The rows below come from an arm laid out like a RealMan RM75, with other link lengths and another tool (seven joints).
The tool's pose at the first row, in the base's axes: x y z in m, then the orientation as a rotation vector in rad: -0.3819 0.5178 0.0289 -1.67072 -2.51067 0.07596
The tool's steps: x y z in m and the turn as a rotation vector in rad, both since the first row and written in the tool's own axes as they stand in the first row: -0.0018 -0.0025 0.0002 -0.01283 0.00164 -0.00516; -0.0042 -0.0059 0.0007 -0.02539 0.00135 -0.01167; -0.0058 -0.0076 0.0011 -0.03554 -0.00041 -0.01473; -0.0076 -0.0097 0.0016 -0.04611 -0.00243 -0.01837; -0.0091 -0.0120 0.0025 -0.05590 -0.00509 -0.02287; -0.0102 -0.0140 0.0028 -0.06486 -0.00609 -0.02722; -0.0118 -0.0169 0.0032 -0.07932 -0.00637 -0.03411; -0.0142 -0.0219 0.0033 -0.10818 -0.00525 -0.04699; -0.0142 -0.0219 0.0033 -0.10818 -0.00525 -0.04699; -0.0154 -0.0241 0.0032 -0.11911 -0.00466 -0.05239; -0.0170 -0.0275 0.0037 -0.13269 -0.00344 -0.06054; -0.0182 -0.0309 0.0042 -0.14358 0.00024 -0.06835
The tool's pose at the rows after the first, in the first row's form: -0.3835 0.5152 0.0288 -1.66829 -2.51950 0.05809; -0.3858 0.5117 0.0285 -1.66468 -2.53063 0.04201; -0.3868 0.5095 0.0282 -1.66511 -2.53892 0.03047; -0.3881 0.5071 0.0278 -1.66499 -2.54801 0.01851; -0.3897 0.5048 0.0271 -1.66368 -2.55791 0.00794; -0.3912 0.5031 0.0269 -1.66160 -2.56607 -0.00301; -0.3933 0.5005 0.0267 -1.65779 -2.57806 -0.02187; -0.3970 0.4963 0.0270 -1.65035 -2.59974 -0.06111; -0.3970 0.4963 0.0270 -1.65035 -2.59974 -0.06111; -0.3985 0.4944 0.0272 -1.64666 -2.60813 -0.07625; -0.4011 0.4916 0.0270 -1.63988 -2.61924 -0.09567; -0.4038 0.4892 0.0268 -1.63164 -2.62698 -0.11364
